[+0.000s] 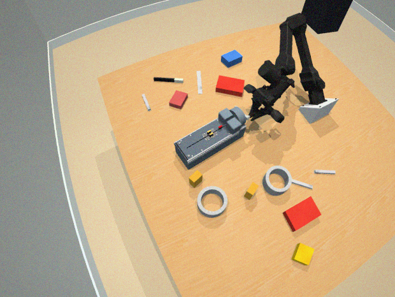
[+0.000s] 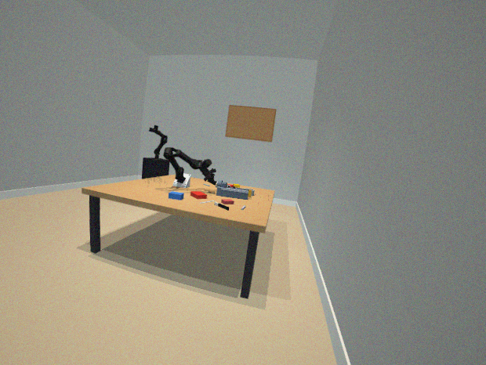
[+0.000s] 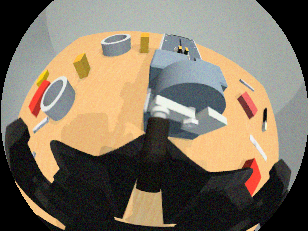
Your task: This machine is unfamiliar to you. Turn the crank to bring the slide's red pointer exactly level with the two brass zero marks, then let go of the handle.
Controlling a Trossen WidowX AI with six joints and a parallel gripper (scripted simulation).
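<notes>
Now: the dark crank handle 2 cm behind my gripper tip and 2 cm above it. Round my gripper tip: red block: 24 cm to the right, 21 cm ahead, 6 cm below; then blue block: 40 cm to the right, 12 cm behind, 6 cm below; then red pointer: 12 cm ahead, 1 cm above.
</notes>
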